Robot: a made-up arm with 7 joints. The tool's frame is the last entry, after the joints.
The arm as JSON. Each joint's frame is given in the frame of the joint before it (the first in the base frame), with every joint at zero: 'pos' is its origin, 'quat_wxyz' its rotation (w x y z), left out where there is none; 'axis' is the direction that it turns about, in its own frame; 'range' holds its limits. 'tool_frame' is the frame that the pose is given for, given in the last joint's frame.
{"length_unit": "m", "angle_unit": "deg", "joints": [
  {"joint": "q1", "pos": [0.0, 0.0, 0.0], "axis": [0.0, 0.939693, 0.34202], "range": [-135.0, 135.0]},
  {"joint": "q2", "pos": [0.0, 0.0, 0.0], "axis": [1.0, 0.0, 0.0], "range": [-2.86, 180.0]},
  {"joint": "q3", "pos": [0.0, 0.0, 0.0], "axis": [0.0, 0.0, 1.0], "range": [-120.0, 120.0]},
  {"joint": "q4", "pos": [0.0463, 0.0, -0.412], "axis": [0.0, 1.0, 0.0], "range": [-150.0, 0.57]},
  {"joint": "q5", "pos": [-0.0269, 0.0, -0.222], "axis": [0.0, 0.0, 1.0], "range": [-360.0, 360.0]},
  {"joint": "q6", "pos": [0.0, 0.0, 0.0], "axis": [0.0, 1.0, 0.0], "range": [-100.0, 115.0]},
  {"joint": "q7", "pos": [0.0, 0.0, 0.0], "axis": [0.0, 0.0, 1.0], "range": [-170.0, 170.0]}
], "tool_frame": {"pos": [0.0, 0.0, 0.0]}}
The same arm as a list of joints. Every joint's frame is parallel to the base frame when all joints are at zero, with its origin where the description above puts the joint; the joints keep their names.
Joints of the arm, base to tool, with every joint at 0 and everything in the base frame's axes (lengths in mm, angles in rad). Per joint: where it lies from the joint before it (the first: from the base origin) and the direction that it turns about. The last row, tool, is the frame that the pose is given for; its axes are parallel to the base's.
q1: axis 0 0.9397 0.342 xyz 0 0 0
q2: axis +x xyz 0 0 0
q3: axis +z xyz 0 0 0
q4: axis +y xyz 46.3 0 -412
q5: axis +z xyz -26.9 0 -222
q6: axis +y xyz 0 0 0
q7: axis +z xyz 0 0 0
tool: xyz 0 0 0
Joint limits (rad, base to tool): -2.3562..2.3562 -0.0499..3.1416 -2.0944..2.0944 -2.618..0.0099 -6.2832..6.2832 -1.7453..2.0071 -2.9671..2.9671

